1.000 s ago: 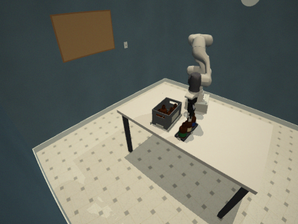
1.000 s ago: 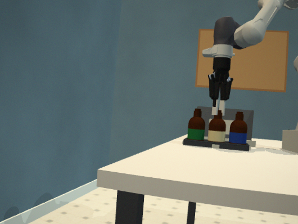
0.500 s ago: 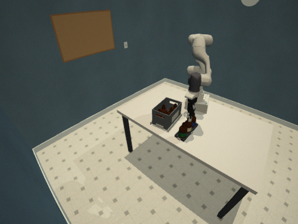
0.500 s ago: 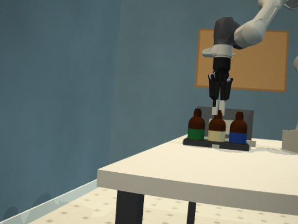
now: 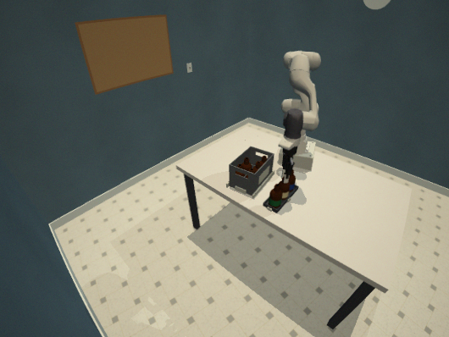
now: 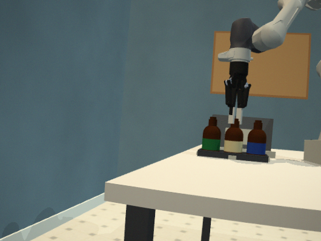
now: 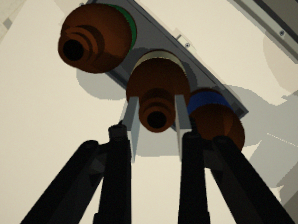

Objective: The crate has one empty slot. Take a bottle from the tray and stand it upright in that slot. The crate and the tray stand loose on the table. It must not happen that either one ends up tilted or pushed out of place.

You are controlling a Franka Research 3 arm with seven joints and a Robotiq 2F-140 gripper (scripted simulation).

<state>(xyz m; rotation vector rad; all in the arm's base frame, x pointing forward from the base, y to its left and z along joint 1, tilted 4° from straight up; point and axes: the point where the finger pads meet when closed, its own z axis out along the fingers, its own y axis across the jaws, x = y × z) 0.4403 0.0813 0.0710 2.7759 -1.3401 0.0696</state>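
Now: hand 90 mm short of the green-labelled bottle, 90 mm above it and 10 mm to the left of it. Round my hand: grey crate 250 mm to the right, 90 mm below, 50 mm behind; then dark tray 160 mm below; then blue-labelled bottle 90 mm below, 90 mm behind, 10 mm to the left.
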